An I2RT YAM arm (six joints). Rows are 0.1 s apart.
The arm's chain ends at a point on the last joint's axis. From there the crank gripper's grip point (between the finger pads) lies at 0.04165 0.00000 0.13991 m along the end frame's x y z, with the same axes.
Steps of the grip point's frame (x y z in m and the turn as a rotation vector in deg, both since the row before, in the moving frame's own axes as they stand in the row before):
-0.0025, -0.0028, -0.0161, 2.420, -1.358, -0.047
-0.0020, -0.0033, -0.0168, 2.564, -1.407, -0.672
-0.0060, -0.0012, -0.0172, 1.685, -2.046, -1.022
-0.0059, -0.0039, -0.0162, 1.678, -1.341, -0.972
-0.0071, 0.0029, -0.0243, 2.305, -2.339, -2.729
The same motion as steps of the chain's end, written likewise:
0.0008, 0.0032, -0.0169, 2.420, -1.358, -0.047
0.0015, 0.0034, -0.0176, 2.564, -1.407, -0.672
-0.0009, 0.0036, -0.0185, 1.685, -2.046, -1.022
-0.0026, 0.0009, -0.0171, 1.678, -1.341, -0.972
-0.0012, 0.0104, -0.0257, 2.305, -2.339, -2.729

